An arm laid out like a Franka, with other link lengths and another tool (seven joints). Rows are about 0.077 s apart.
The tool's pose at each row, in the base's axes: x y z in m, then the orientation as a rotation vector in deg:
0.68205, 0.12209, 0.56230, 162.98, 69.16, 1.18
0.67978, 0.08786, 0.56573, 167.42, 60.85, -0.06
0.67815, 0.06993, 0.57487, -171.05, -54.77, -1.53
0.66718, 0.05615, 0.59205, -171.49, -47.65, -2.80
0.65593, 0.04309, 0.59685, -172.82, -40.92, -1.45
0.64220, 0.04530, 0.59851, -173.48, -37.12, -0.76
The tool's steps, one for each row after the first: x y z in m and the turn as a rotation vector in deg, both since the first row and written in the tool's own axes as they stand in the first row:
-0.02622, 0.02230, -0.00206, 1.33, -0.47, 6.02
-0.04031, 0.03404, -0.01048, 3.02, 1.22, 10.50
-0.05798, 0.03663, -0.02741, 4.19, 2.50, 14.99
-0.07523, 0.03786, -0.03202, 4.91, 1.74, 19.38
-0.08319, 0.02655, -0.03421, 5.27, 1.34, 21.86

